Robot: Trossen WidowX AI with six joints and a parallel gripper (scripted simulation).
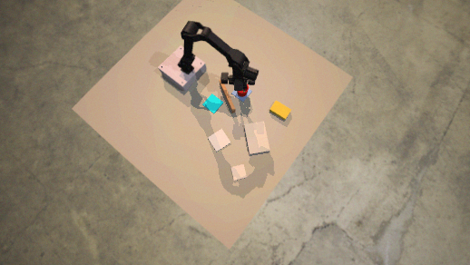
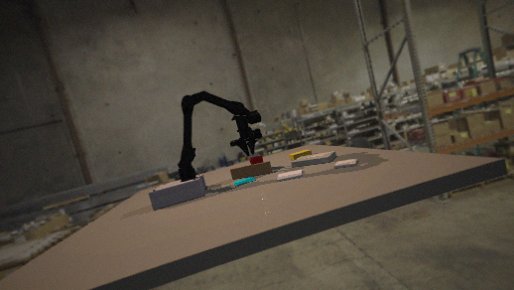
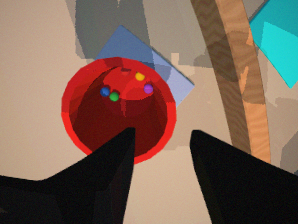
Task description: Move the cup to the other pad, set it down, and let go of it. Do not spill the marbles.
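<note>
The red cup lies 50 mm below my gripper tip, 20 mm ahead of it and 10 mm to the left of it. The rest, counted from my gripper tip: wooden bar: 80 mm below, 70 mm to the right, 30 mm behind; light blue pad: 100 mm below, 20 mm ahead, 10 mm to the left; cyan pad: 150 mm to the right, 100 mm below, 80 mm behind.
</note>
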